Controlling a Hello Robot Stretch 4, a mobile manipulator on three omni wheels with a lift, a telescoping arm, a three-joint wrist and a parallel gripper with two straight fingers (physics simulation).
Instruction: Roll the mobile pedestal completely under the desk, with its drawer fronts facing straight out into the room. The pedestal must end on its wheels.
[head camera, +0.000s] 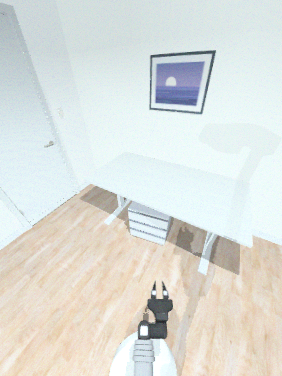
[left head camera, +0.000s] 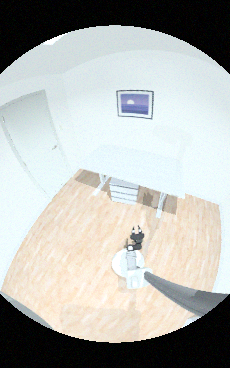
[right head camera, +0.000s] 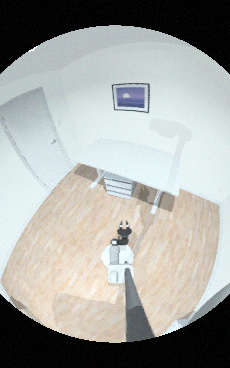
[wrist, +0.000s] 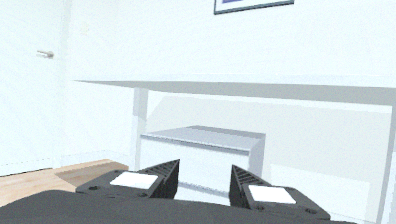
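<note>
The white and grey pedestal (head camera: 148, 224) (left head camera: 124, 192) (right head camera: 118, 186) (wrist: 165, 152) stands upright under the desk (head camera: 170, 182) (left head camera: 135, 162) (right head camera: 130, 157), between its legs and nearer the left one. Its drawer fronts face the room, with the front looking slightly turned relative to the desk's front edge. Its front bottom edge lies behind the line between the front ends of the desk feet. Its wheels are too small to make out. My gripper (head camera: 159, 284) (left head camera: 136, 227) (right head camera: 124, 222) (wrist: 204, 177) is open and empty, out in the room in front of the desk, apart from the pedestal.
The desk's left foot (head camera: 115, 216) and right foot (head camera: 204, 257) reach forward on either side of the pedestal. The back wall with a framed picture (head camera: 180, 82) is behind the desk. A door (head camera: 30, 130) stands at the left.
</note>
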